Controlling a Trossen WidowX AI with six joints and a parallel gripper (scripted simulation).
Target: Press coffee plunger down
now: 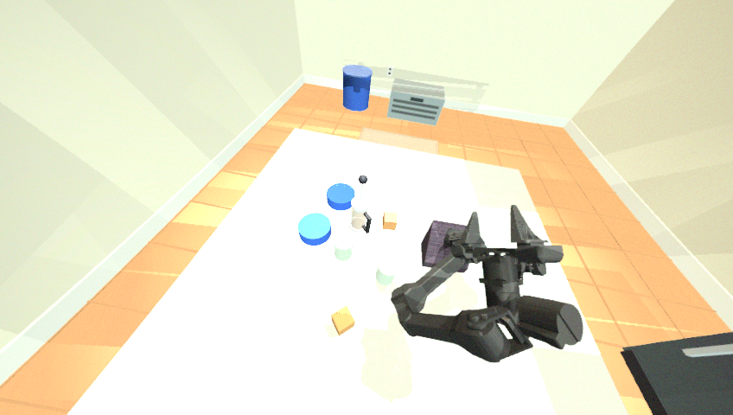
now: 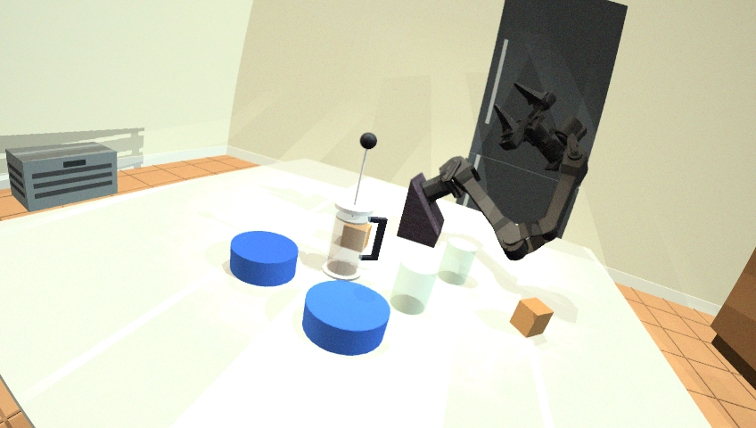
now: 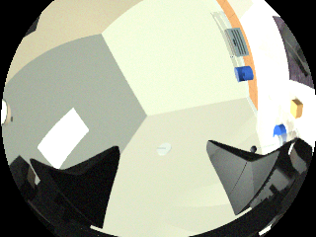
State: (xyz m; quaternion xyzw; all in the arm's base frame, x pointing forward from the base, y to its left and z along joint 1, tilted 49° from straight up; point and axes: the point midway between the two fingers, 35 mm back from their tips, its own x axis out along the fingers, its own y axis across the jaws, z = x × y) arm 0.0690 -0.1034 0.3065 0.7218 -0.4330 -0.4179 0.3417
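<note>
My gripper tip is 290 mm above the coffee press, 280 mm short of it and 170 mm to the left of it.
</note>
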